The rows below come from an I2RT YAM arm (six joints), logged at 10 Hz.
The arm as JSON. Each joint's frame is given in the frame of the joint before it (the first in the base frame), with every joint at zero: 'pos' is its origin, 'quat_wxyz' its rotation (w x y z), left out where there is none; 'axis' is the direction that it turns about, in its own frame. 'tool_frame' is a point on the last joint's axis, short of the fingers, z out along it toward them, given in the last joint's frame.
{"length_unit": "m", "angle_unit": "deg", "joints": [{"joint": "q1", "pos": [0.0, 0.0, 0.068], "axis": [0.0, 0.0, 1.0]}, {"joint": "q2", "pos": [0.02, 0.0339, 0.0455], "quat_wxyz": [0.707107, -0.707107, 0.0, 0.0], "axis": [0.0, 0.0, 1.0]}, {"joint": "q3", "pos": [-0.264, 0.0, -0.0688], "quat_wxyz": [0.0, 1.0, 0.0, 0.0], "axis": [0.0, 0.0, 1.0]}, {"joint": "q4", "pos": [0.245, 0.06, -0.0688], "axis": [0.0, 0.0, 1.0]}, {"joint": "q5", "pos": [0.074, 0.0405, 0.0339], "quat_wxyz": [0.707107, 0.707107, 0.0, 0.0], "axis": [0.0, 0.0, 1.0]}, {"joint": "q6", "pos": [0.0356, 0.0, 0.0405], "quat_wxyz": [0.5, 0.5, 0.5, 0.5], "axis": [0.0, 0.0, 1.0]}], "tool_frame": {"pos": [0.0, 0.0, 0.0], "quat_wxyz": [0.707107, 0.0, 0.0, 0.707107]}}
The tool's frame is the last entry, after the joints.
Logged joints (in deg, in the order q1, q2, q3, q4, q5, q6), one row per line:
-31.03 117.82 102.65 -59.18 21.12 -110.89
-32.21 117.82 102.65 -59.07 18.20 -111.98
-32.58 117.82 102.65 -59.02 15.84 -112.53
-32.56 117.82 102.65 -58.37 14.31 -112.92
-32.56 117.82 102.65 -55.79 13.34 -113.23
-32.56 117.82 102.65 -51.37 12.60 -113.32
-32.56 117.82 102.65 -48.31 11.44 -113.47
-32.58 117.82 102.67 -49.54 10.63 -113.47
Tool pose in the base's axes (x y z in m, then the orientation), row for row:
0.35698 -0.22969 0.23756 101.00 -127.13 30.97
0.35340 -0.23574 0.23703 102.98 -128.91 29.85
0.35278 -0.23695 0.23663 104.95 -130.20 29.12
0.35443 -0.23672 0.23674 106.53 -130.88 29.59
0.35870 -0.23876 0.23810 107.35 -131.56 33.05
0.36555 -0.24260 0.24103 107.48 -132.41 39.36
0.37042 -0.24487 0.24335 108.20 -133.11 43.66
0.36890 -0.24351 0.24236 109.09 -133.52 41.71
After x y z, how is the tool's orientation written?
As a rotation vector, in degrees.
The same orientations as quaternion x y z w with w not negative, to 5 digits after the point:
0.60601 -0.76279 0.18582 0.12798
0.61063 -0.76438 0.17700 0.10738
0.61580 -0.76395 0.17086 0.08934
0.62001 -0.76172 0.17221 0.07559
0.61941 -0.75910 0.19070 0.06117
0.61351 -0.75581 0.22467 0.04341
0.61106 -0.75175 0.24657 0.02611
0.61481 -0.75249 0.23507 0.02276

